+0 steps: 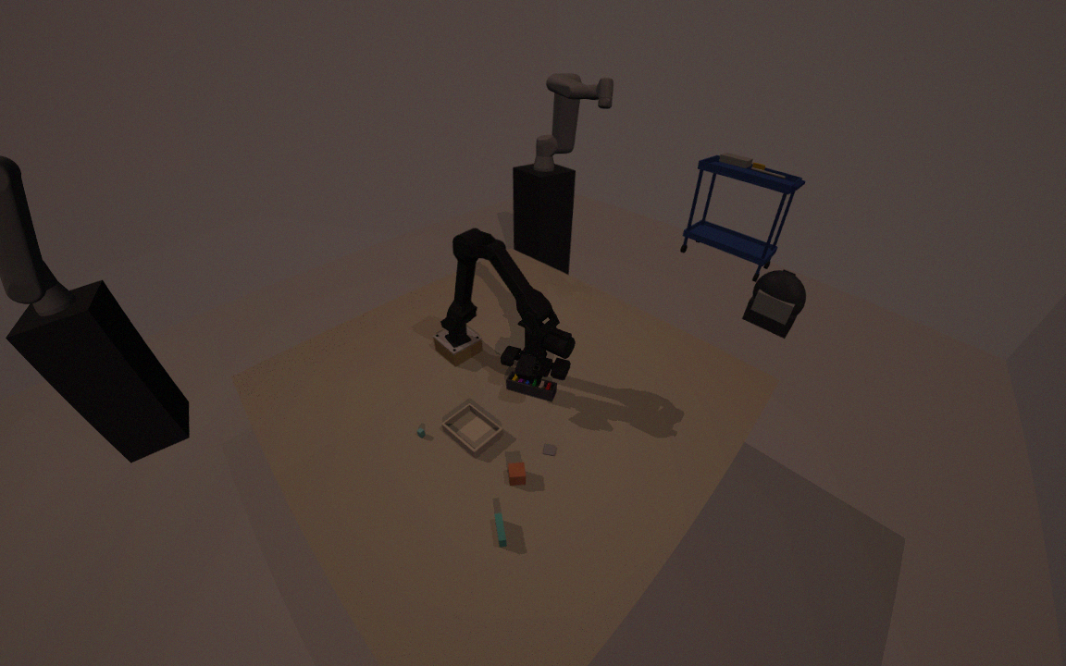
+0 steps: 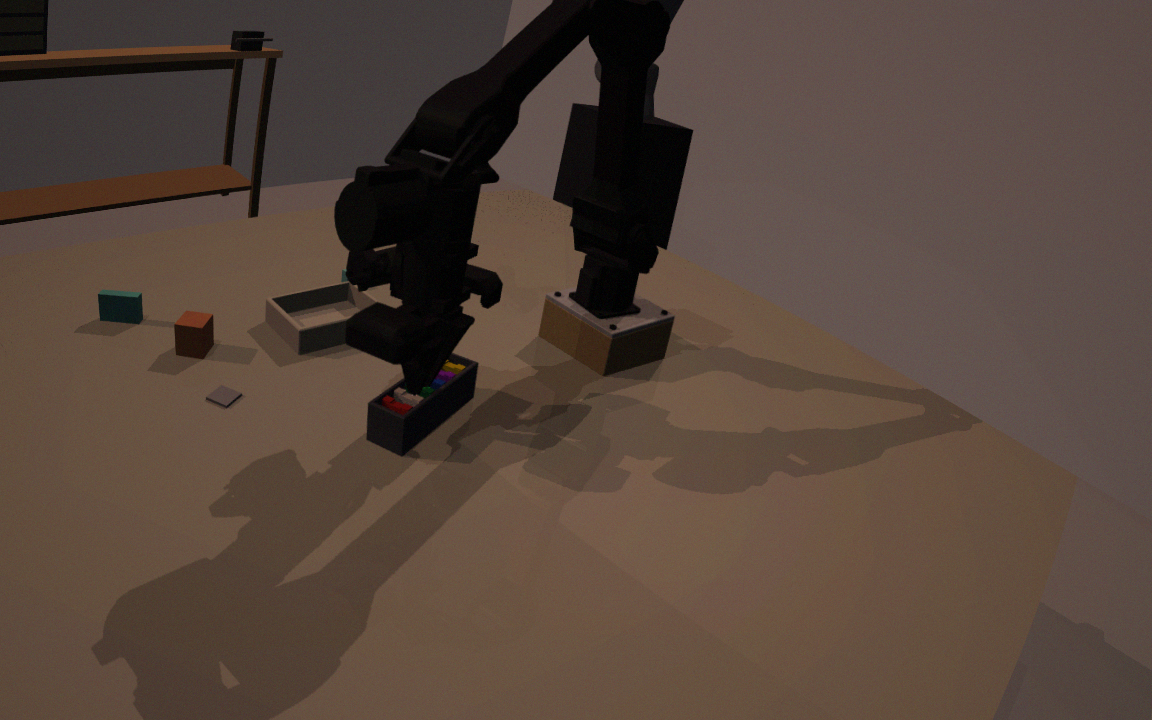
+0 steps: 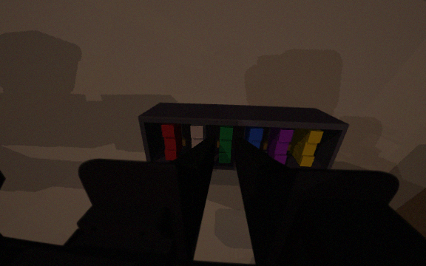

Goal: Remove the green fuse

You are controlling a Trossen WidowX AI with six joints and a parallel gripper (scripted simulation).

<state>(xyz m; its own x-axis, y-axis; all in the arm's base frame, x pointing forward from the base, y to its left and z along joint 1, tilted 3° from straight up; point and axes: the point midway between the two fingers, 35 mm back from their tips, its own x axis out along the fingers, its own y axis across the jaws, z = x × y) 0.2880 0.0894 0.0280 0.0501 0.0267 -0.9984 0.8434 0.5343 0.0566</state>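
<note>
Right now the green fuse is 1 cm below my gripper tip. From my gripper tip the other things lie so: square tray 23 cm to the right, 3 cm below, 2 cm ahead.
</note>
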